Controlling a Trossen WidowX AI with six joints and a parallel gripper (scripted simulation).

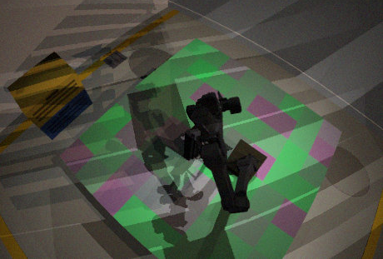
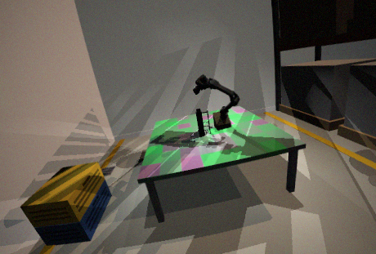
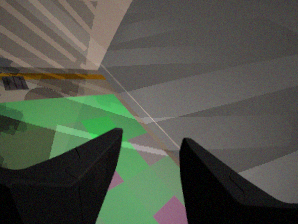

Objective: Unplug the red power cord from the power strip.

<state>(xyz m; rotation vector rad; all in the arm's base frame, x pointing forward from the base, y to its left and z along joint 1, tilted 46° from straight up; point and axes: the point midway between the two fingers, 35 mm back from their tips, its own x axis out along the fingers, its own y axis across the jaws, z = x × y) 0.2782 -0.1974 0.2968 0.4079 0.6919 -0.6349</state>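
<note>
Right now the red plug is 20 mm to the left of my gripper tip and 340 mm below it. Also, from my gripper tip: grey square 50 mm to the right, 480 mm below.
</note>
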